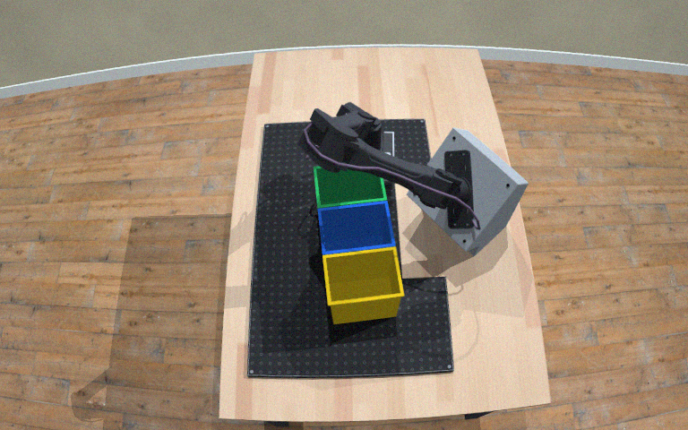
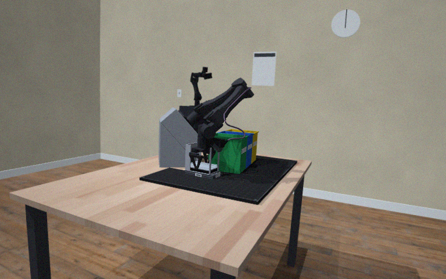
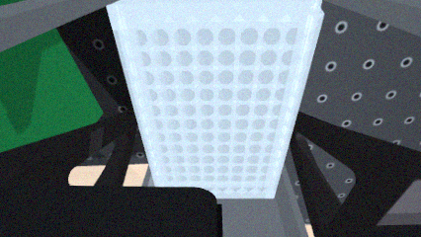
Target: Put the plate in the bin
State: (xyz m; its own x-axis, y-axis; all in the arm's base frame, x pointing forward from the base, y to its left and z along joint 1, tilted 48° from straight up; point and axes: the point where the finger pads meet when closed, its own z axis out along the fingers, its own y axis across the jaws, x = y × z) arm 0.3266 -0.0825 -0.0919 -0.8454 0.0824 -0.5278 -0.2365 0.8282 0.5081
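The white 96-well plate is right at my hand. From my hand the other things lie so: dark plate 10 mm below; green bin 10 mm ahead, 170 mm to the left, 50 mm above; blue bin 40 mm behind, 290 mm to the left, 50 mm above.
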